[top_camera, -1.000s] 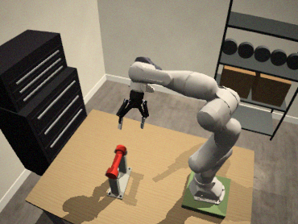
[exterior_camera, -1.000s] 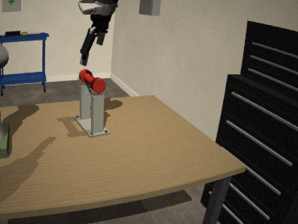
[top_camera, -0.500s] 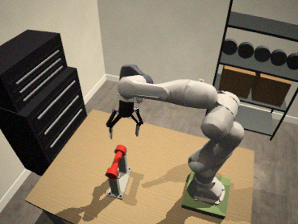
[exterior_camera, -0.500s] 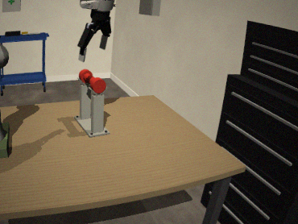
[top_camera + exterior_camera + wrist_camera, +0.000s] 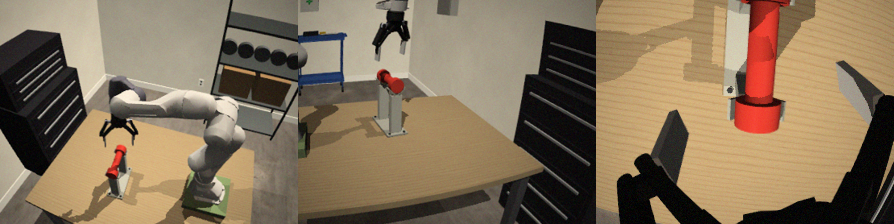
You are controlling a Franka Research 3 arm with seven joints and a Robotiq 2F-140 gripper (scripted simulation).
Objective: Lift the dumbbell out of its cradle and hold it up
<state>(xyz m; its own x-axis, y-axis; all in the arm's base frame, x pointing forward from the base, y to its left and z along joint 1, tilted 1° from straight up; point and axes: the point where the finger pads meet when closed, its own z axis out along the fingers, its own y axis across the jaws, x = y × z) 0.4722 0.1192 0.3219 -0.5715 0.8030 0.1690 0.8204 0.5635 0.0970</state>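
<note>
The red dumbbell lies 10 mm ahead of my hand, 40 mm to the left of it and 130 mm below it. The rest, counted from my hand: grey cradle: 10 mm ahead, 40 mm to the left, 250 mm below.
</note>
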